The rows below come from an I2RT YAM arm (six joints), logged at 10 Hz.
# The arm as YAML. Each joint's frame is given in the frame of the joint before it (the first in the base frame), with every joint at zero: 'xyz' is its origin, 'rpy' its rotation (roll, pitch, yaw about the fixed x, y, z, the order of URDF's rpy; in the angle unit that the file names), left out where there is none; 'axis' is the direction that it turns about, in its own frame. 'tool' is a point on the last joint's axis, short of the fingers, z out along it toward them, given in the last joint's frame.
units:
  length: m
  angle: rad
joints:
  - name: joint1
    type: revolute
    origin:
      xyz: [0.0, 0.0, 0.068]
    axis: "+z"
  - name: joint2
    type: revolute
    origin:
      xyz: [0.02, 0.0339, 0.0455]
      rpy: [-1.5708, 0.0, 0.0]
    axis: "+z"
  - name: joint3
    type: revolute
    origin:
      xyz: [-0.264, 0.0, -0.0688]
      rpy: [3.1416, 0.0, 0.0]
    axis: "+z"
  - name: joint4
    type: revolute
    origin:
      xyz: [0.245, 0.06, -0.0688]
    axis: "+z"
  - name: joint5
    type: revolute
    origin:
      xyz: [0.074, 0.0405, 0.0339]
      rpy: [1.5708, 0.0, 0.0]
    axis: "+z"
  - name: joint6
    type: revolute
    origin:
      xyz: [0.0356, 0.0, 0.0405]
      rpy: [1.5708, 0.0, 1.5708]
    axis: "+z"
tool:
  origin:
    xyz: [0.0, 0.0, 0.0]
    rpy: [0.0, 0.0, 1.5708]
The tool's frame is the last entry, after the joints.
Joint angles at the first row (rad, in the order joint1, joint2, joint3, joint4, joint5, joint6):
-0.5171 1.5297 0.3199 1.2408 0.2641 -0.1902
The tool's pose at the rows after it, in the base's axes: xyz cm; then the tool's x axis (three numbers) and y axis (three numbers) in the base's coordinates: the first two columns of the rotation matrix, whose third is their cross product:
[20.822 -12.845 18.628 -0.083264 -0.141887 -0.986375 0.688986 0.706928 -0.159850]
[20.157 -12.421 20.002 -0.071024 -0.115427 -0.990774 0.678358 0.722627 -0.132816]
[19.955 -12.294 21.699 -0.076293 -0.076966 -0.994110 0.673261 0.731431 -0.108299]
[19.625 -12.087 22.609 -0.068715 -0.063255 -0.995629 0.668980 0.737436 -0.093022]
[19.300 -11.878 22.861 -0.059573 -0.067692 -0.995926 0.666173 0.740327 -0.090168]
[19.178 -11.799 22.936 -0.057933 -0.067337 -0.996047 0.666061 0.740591 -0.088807]
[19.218 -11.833 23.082 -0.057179 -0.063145 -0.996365 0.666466 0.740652 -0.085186]
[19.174 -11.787 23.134 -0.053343 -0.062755 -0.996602 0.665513 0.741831 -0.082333]
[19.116 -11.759 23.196 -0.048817 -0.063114 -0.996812 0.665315 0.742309 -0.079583]
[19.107 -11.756 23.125 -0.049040 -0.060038 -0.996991 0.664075 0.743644 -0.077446]
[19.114 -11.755 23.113 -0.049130 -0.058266 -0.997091 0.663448 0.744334 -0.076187]
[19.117 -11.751 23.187 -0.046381 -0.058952 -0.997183 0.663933 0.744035 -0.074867]
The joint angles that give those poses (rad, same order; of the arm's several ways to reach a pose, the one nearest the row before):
-0.5169 1.3857 0.2861 1.1397 0.2492 -0.1706
-0.5176 1.2626 0.2933 0.9971 0.2325 -0.1397
-0.5181 1.1594 0.3402 0.8152 0.2264 -0.1076
-0.5184 1.1027 0.3573 0.7368 0.2191 -0.0913
-0.5183 1.0747 0.3514 0.7243 0.2144 -0.0905
-0.5179 1.0639 0.3496 0.7163 0.2144 -0.0894
-0.5183 1.0618 0.3563 0.7052 0.2144 -0.0852
-0.5177 1.0573 0.3555 0.7041 0.2133 -0.0829
-0.5181 1.0527 0.3545 0.7041 0.2122 -0.0809
-0.5184 1.0534 0.3528 0.7041 0.2102 -0.0783
-0.5184 1.0537 0.3530 0.7027 0.2095 -0.0767
-0.5180 1.0523 0.3545 0.7026 0.2102 -0.0759

